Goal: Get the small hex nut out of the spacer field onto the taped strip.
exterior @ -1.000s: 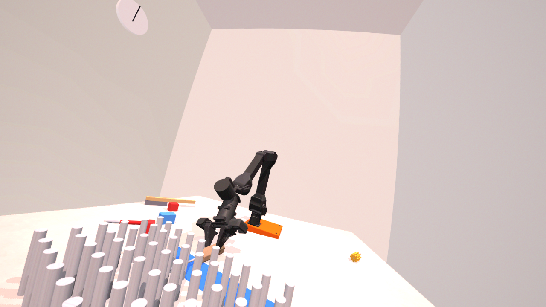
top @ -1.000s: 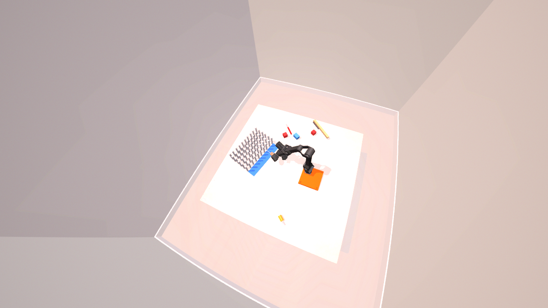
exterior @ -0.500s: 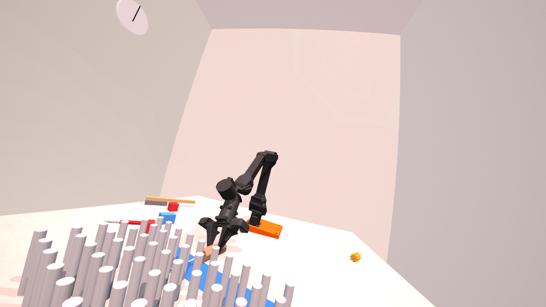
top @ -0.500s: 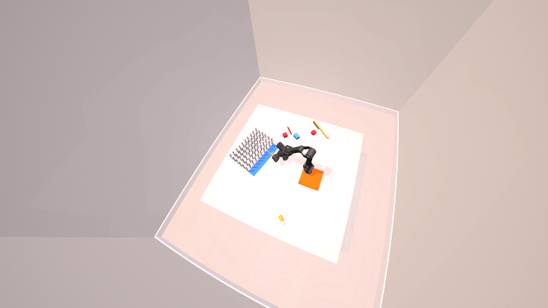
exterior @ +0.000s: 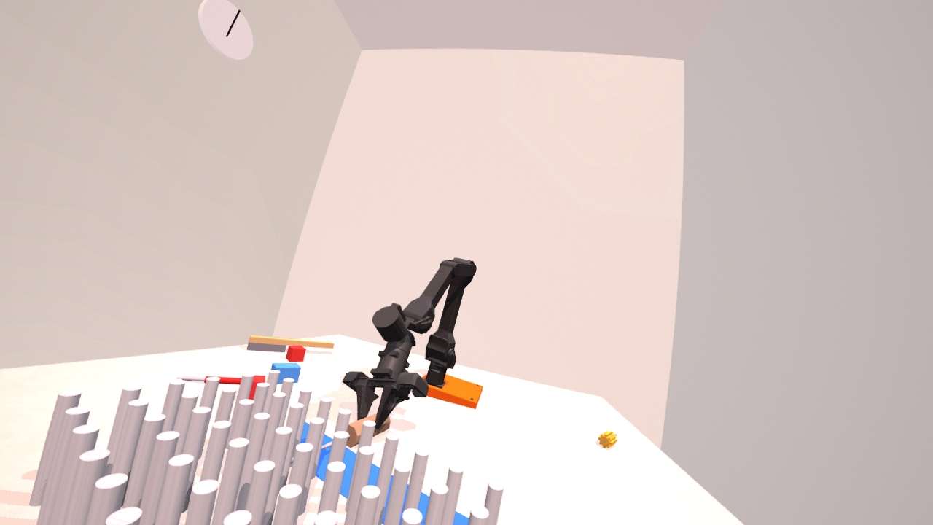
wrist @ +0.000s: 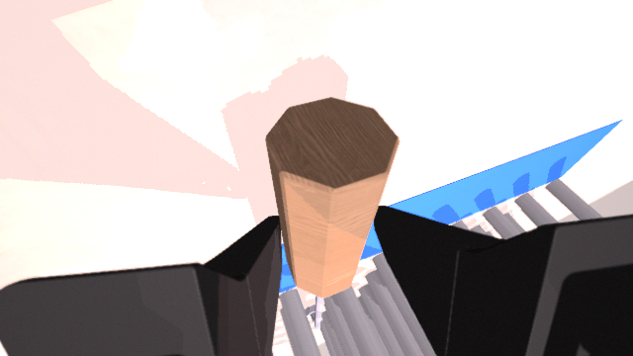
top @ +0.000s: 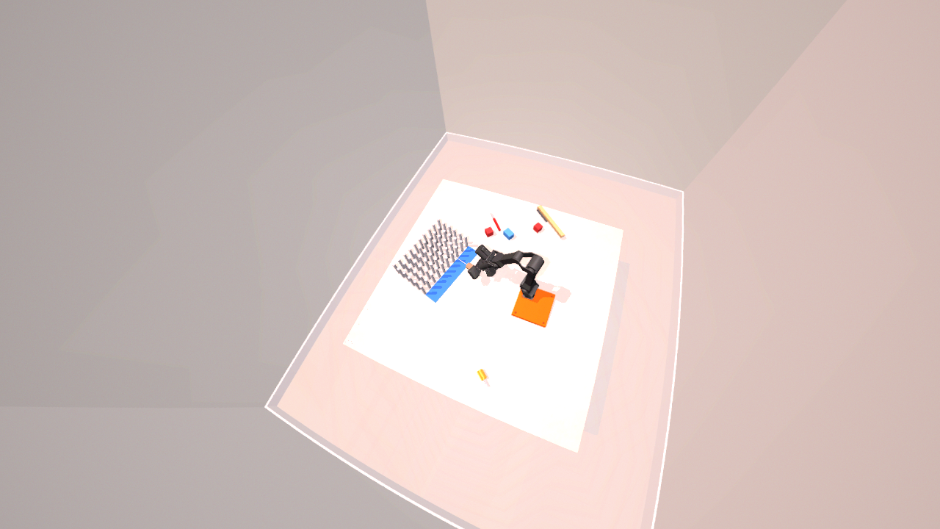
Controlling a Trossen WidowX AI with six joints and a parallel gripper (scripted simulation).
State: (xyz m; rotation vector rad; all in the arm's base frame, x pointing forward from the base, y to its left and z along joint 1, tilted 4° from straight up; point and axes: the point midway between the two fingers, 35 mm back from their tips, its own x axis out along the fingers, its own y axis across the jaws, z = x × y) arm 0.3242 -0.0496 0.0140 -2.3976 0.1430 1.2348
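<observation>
My gripper tip is 10 cm short of the hook tool, 3 cm to the left of it and 1 cm above it. From my gripper tip the other things lie so: blue block (30 cm to the right, 13 cm behind); blue taped strip (11 cm ahead, 6 cm to the left, 2 cm below); red-handled tool (39 cm to the right, 1 cm below).
</observation>
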